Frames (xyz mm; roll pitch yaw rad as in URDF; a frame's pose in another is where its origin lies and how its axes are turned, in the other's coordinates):
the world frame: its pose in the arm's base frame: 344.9 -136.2 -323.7 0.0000 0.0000 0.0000
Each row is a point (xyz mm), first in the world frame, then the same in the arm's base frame.
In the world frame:
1: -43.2 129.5 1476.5
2: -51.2 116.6 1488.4
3: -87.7 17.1 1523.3
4: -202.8 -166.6 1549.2
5: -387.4 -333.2 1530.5
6: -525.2 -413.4 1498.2
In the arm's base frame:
1: 301.7 -6.7 1152.8
2: 293.7 -19.6 1164.7
3: 257.2 -119.1 1199.6
4: 142.1 -302.8 1225.5
5: -42.5 -469.4 1206.8
6: -180.3 -549.6 1174.5

